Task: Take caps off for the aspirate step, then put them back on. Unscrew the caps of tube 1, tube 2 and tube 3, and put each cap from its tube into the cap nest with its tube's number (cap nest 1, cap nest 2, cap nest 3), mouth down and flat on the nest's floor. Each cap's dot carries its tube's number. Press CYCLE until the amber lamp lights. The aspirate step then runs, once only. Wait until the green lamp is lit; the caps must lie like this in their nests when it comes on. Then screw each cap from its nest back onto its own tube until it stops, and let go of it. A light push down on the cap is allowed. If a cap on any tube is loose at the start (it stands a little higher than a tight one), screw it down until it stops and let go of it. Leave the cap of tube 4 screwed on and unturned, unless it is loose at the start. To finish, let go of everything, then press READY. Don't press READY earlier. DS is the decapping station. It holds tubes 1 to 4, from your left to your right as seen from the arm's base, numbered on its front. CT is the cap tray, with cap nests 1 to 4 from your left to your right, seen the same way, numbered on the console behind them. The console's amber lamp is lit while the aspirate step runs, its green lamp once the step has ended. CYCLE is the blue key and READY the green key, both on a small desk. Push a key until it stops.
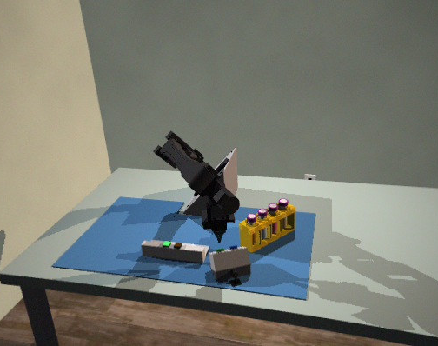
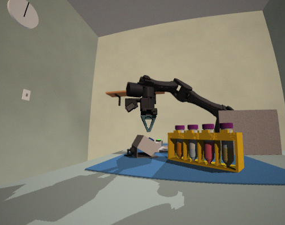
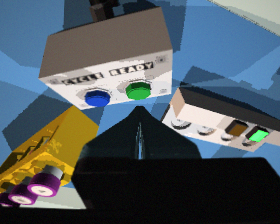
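My gripper is now 40 mm above the green ready key. Also, from my hand: blue cycle key (40 mm to the left, 40 mm below, 20 mm behind); then small key desk (50 mm below, 20 mm to the left).
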